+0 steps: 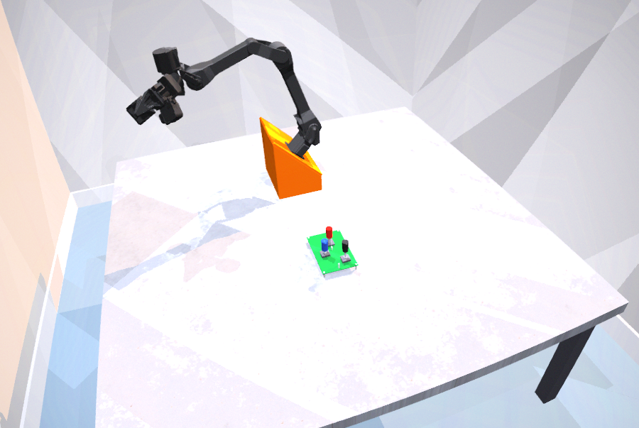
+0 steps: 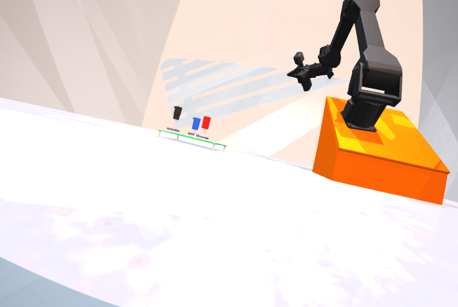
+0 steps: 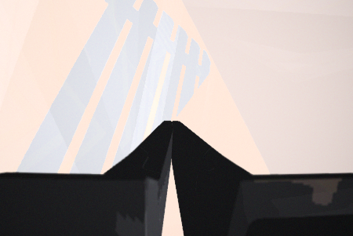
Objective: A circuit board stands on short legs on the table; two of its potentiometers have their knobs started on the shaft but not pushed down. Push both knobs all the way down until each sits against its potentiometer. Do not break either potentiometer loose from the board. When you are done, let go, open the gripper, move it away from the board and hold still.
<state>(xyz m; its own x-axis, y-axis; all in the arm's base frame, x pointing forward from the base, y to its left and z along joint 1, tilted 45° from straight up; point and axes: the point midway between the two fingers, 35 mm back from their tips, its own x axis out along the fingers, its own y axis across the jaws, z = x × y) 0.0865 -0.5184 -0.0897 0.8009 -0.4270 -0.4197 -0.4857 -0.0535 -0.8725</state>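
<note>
Right now my gripper tip is 25 cm short of the blue knob, 39 cm to the right of it and 37 cm above it. From my gripper tip the other things lie so: black knob: 29 cm ahead, 43 cm to the left, 36 cm below.
</note>
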